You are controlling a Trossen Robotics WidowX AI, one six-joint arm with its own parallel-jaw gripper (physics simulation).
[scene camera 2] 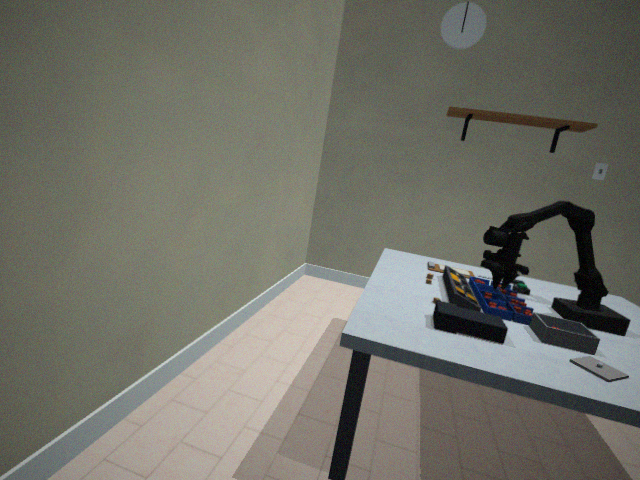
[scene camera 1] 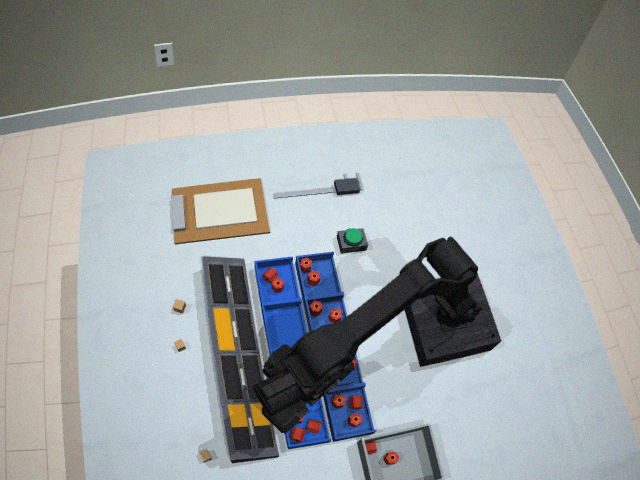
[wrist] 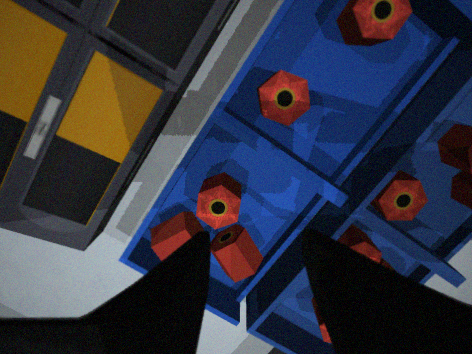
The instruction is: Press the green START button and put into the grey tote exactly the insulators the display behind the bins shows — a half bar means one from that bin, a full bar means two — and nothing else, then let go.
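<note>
The gripper (wrist: 256, 232) (scene camera 2: 500, 285) is open and empty, above the bins. In the wrist view its fingertips flank a lying insulator (wrist: 237, 254) in the end bin (wrist: 280, 190); an upright insulator (wrist: 217, 205) and another lying insulator (wrist: 175, 235) are beside it. The display (scene camera 1: 219, 284) (wrist: 55, 232) shows a full bar in its second row, left, and half bars in both columns of its fourth row; the arm hides part of the third row. The grey tote (scene camera 1: 434, 452) (scene camera 2: 563, 335) holds an upright insulator (scene camera 1: 391, 457) and a lying insulator (scene camera 1: 370, 446). The green START button (scene camera 1: 353, 236) stands beyond the bins.
A clipboard (scene camera 1: 224, 207) and a caliper (scene camera 1: 346, 186) lie beyond the bins. Small wooden blocks (scene camera 1: 178, 305) (scene camera 1: 179, 344) (scene camera 1: 205, 455) lie behind the display. A black box (scene camera 2: 467, 322) and a flat plate (scene camera 2: 599, 367) are near the table edge.
</note>
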